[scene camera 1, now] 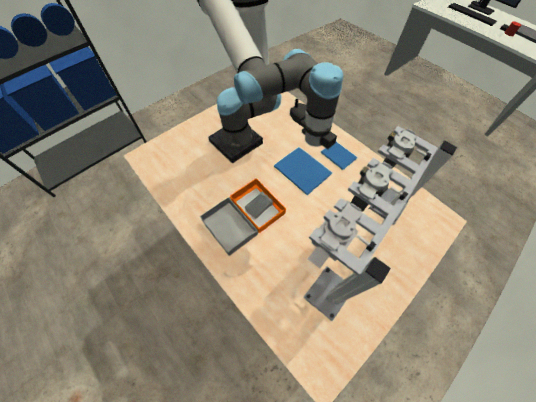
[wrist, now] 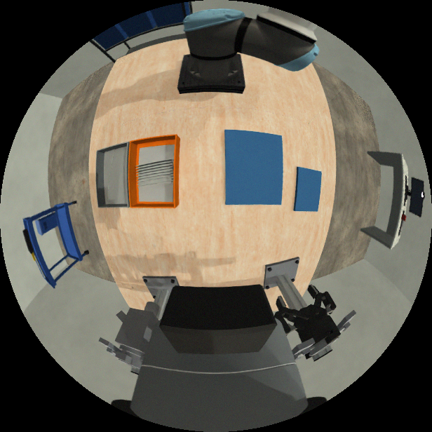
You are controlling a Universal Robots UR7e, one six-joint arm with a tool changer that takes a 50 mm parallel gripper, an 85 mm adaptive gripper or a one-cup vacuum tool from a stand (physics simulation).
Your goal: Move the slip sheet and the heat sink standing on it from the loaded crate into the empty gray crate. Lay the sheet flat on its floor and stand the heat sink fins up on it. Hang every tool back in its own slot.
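Where they show: arm's base, origin of the base link: [scene camera 1: 237,137].
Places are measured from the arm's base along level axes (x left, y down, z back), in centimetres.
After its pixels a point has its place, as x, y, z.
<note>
The orange crate [scene camera 1: 273,219] @[-16.7, 0.8, -42.0] [wrist: 177,172] holds a pale slip sheet [scene camera 1: 261,219] @[-19.3, 3.3, -38.0] [wrist: 155,195] flat on its floor. The grey heat sink [scene camera 1: 258,204] @[-16.5, 0.7, -33.2] [wrist: 156,172] stands on the sheet, and its fins show as parallel lines in the wrist view. The empty gray crate [scene camera 1: 228,227] @[-31.0, 3.5, -31.8] [wrist: 114,180] stands right against the orange one. The arm's wrist end [scene camera 1: 318,136] is above the table near the blue mats, away from both crates, and no gripper shows on it. Tool plates sit in all three stand slots in the scene view; the adaptive gripper [wrist: 316,322] hangs in one.
The tool stand [scene camera 1: 356,290] @[-22.6, -20.8, -77.7] rises at the table's right side in the scene view. A large blue mat [scene camera 1: 303,170] @[10.5, 2.8, -33.0] [wrist: 253,167] and a small blue mat [scene camera 1: 339,155] @[29.6, 2.8, -38.4] [wrist: 308,189] lie on the table. The robot base [scene camera 1: 235,142] @[-4.2, -2.8, -4.1] [wrist: 211,82] stands at its back.
</note>
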